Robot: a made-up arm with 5 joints.
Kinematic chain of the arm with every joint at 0, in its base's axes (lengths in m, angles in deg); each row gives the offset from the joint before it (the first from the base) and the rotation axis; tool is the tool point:
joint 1: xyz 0 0 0.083 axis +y
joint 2: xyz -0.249 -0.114 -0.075 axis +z
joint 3: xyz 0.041 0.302 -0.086 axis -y
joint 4: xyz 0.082 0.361 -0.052 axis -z
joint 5: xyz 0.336 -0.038 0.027 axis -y
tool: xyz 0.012 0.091 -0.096
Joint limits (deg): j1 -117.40..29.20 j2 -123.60..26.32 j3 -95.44..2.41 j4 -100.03..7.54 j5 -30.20..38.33
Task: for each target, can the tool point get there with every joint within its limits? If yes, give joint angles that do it. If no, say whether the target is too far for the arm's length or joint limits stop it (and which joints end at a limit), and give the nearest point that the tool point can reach.
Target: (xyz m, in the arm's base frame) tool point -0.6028 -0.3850 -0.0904
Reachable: no: joint limits stop it (at a limit: joint 1, joint 2, joint 4, joint 5) | nearest point -0.1767 -0.8122 -0.4021 | short by 0.679 m
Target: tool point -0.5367 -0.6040 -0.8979
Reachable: no: joint limits stop it (at a limit: joint 1, joint 2, joint 4, joint 5) | nearest point -0.1261 -0.6094 -0.5877 | short by 0.515 m
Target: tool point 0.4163 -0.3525 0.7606
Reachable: yes | joints -83.35 -99.79 -36.93 -73.14 -9.13
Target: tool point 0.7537 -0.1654 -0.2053
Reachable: yes | joints -7.02 -93.25 -68.99 -61.14 -20.52
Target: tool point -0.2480 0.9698 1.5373
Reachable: no: too far | nearest point -0.0354 0.4760 0.7986 | short by 0.914 m
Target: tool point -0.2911 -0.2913 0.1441
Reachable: no: joint limits stop it (at a limit: joint 1, joint 3, joint 4, joint 5) | nearest point 0.0025 -0.4152 0.6404 | short by 0.590 m
